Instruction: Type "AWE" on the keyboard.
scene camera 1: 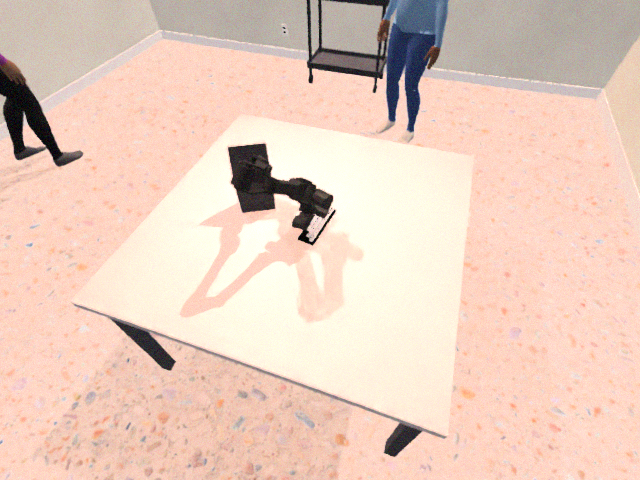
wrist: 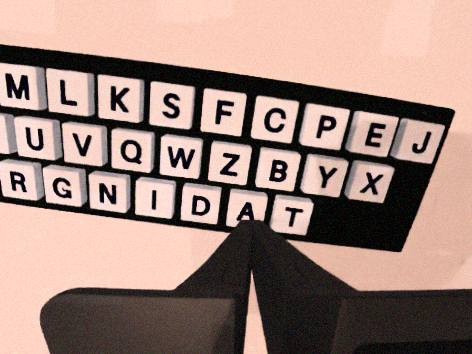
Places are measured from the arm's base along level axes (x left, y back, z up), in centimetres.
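Where they show: gripper, fingertip midpoint: (scene camera 1: 308,224) (wrist: 250,229).
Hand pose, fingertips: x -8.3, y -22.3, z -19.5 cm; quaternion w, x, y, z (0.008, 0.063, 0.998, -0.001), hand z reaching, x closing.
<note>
After its pixels a point has its place.
A black keyboard (scene camera 1: 306,238) {y -23.1, x -15.1, z -20.5 cm} (wrist: 360,220) {y -21.6, x -13.5, z -20.5 cm} with white letter keys in three rows lies on the table, partly hidden by the arm in the scene view. In the wrist view, the A key (wrist: 242,204) {y -23.3, x -8.1, z -20.0 cm} is in the bottom row between D and T, the W key (wrist: 181,156) {y -25.6, x -5.8, z -20.0 cm} is in the middle row between Q and Z, and the E key (wrist: 374,134) {y -25.8, x -13.6, z -20.0 cm} is in the top row between P and J. My gripper (wrist: 250,229) {y -22.3, x -8.3, z -19.5 cm} is shut and empty. Its tips overlap the lower edge of the A key in the wrist view; whether they touch it I cannot tell.
The white table (scene camera 1: 392,320) {y -60.2, x -42.5, z -21.8 cm} carries the arm's black base plate (scene camera 1: 255,202) {y 2.0, x -3.9, z -16.5 cm}. Beyond the table stand a black cart (scene camera 1: 341,68) and a person in blue (scene camera 1: 408,62). Another person in black trousers (scene camera 1: 33,111) is at the left. Shadows of the arm fall across the table.
</note>
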